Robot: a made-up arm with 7 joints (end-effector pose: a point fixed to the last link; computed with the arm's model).
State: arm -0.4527 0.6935 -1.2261 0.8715 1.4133 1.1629 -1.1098
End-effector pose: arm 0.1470 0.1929 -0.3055 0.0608 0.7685 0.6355 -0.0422
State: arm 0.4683 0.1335 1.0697 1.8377 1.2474 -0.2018 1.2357
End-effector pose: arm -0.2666 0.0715 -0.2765 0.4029 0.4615 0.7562 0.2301
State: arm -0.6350 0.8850 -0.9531 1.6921 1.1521 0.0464 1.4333
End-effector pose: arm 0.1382 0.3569 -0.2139 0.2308 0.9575 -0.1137 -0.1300
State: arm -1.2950 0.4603 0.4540 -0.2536 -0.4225 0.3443 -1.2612
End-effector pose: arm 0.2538 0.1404 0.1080 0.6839 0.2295 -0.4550 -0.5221
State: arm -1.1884 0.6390 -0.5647 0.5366 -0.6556 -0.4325 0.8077
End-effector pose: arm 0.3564 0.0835 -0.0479 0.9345 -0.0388 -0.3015 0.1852
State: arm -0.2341 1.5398 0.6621 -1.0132 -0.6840 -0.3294 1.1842
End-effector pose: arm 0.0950 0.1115 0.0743 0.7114 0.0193 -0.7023 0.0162
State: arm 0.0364 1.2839 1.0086 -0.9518 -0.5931 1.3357 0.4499
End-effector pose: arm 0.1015 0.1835 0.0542 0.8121 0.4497 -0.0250 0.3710
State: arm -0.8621 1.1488 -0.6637 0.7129 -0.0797 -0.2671 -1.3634
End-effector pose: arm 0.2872 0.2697 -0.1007 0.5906 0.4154 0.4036 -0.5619
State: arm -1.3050 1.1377 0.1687 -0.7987 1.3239 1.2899 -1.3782
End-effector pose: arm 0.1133 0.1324 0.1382 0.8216 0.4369 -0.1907 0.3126
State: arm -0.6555 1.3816 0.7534 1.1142 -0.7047 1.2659 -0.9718
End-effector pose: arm 0.1388 0.4084 -0.0074 0.8709 -0.4656 0.1558 -0.0217
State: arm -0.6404 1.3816 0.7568 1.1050 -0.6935 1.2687 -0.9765
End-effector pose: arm 0.1372 0.4087 -0.0075 0.8717 -0.4619 0.1628 -0.0171
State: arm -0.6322 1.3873 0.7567 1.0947 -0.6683 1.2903 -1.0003
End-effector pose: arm 0.1354 0.4088 -0.0054 0.8700 -0.4614 0.1728 -0.0178
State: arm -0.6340 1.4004 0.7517 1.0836 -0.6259 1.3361 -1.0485
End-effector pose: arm 0.1335 0.4082 -0.0002 0.8646 -0.4663 0.1854 -0.0246
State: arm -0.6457 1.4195 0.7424 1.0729 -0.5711 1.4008 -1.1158
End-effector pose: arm 0.1315 0.4072 0.0076 0.8557 -0.4769 0.1976 -0.0352
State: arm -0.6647 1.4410 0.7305 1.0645 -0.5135 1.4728 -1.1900
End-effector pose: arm 0.1295 0.4057 0.0164 0.8446 -0.4920 0.2060 -0.0460
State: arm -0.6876 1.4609 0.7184 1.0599 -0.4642 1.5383 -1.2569
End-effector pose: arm 0.1276 0.4041 0.0246 0.8337 -0.5083 0.2084 -0.0554
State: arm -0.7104 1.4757 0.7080 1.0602 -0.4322 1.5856 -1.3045
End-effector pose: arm 0.1265 0.4028 0.0306 0.8252 -0.5221 0.2061 -0.0633
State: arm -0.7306 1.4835 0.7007 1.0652 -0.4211 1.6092 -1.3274
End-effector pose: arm 0.1264 0.4020 0.0339 0.8202 -0.5309 0.2011 -0.0705
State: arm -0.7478 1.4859 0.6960 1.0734 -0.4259 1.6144 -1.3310
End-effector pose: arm 0.1272 0.4017 0.0349 0.8180 -0.5354 0.1953 -0.0774
